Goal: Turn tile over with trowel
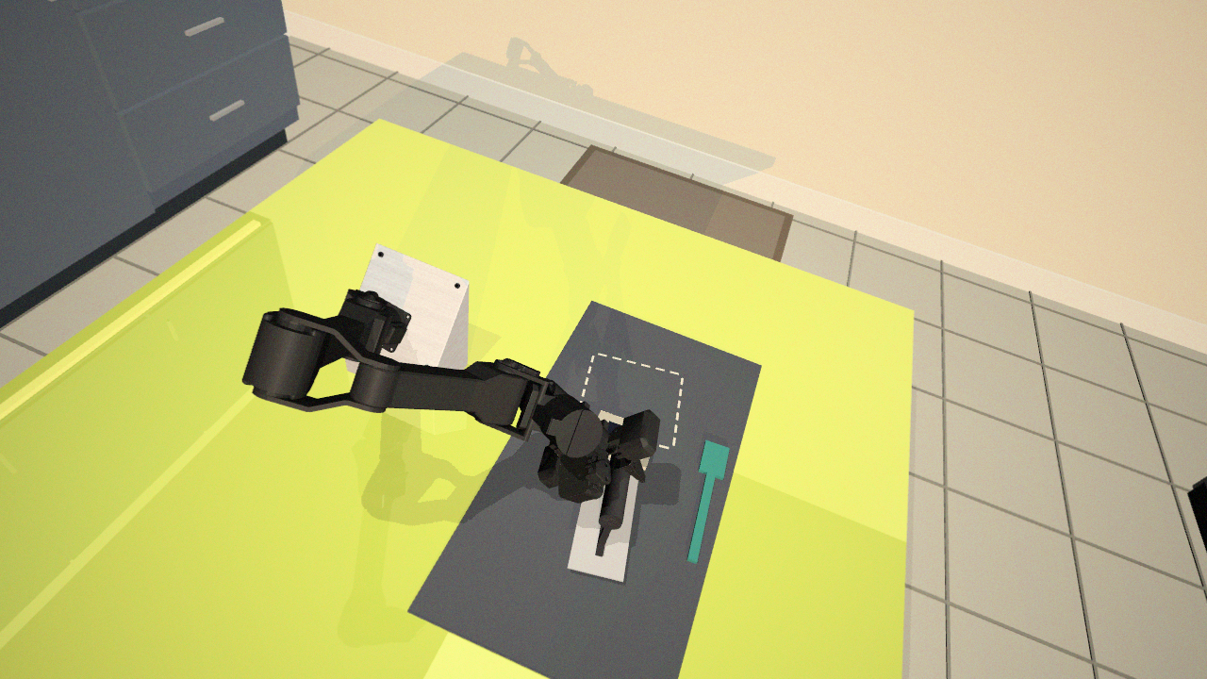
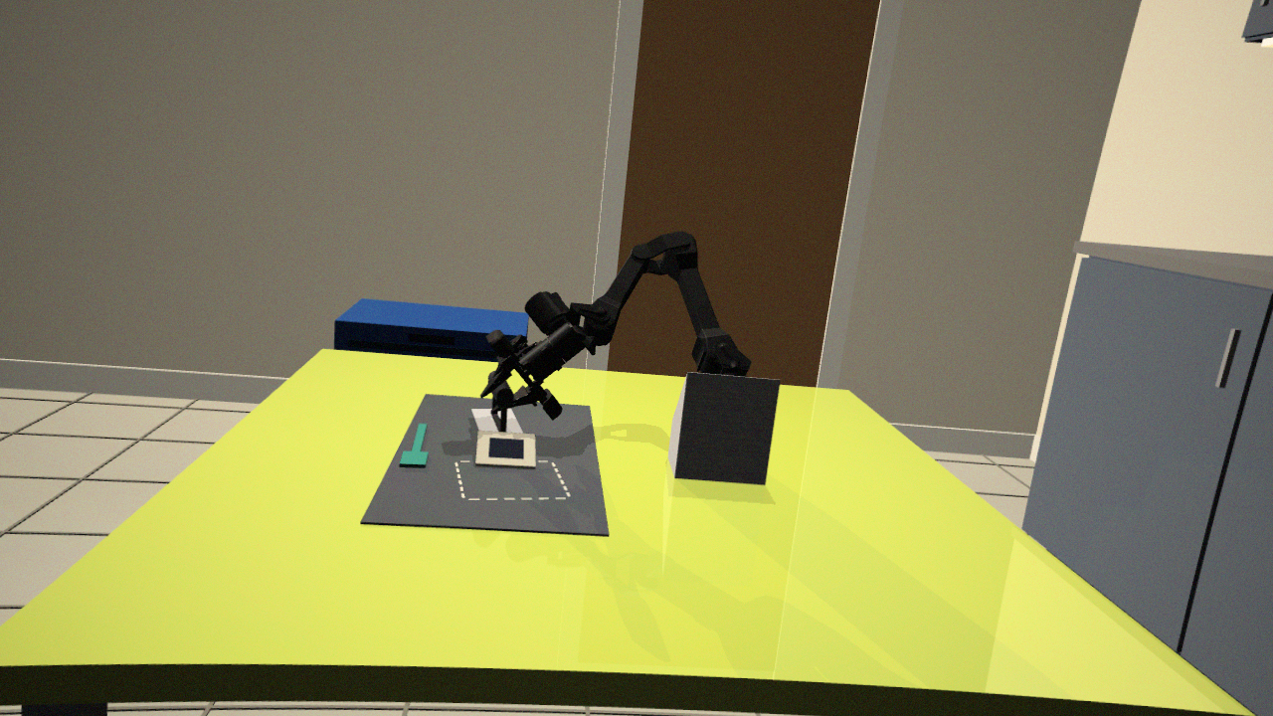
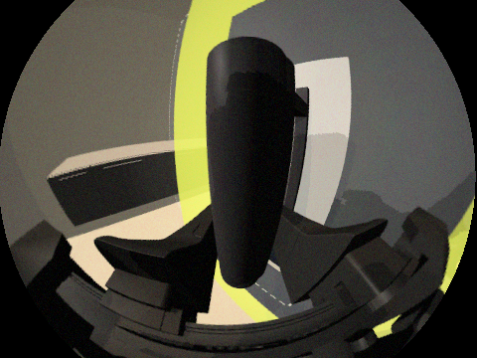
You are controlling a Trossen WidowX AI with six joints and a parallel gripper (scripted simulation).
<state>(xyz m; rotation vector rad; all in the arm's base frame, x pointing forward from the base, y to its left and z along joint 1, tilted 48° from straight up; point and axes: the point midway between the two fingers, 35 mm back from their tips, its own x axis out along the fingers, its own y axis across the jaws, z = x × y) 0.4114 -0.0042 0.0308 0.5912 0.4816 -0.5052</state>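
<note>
My gripper tip is 90 mm to the right of the tile, 50 mm past it and 50 mm above it. Round my gripper tip: teal trowel: 100 mm ahead, 90 mm to the left, 60 mm below; dark mat: 80 mm below, 60 mm to the left, 40 mm behind.
</note>
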